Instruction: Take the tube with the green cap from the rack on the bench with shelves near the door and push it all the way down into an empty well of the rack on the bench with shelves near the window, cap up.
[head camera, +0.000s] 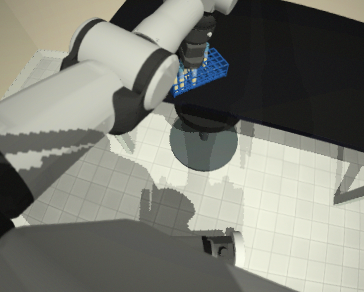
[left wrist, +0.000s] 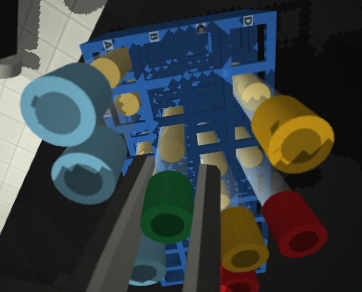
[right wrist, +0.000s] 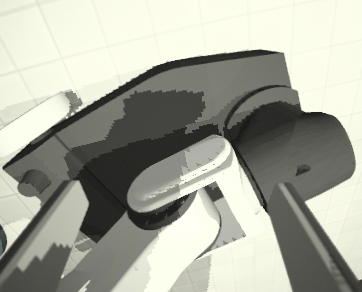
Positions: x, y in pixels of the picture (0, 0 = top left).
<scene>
my left gripper: head camera 184, 64; left wrist 176, 175; not seen in the right wrist view (out of frame)
my right gripper: right wrist 176, 193; not seen in the head camera view (out of frame); not seen in the left wrist view (out of frame)
blue tube rack: head camera; left wrist; not seen in the right wrist view (out of frame)
same spot on blue tube rack: (head camera: 216, 67) = (left wrist: 165, 253)
</scene>
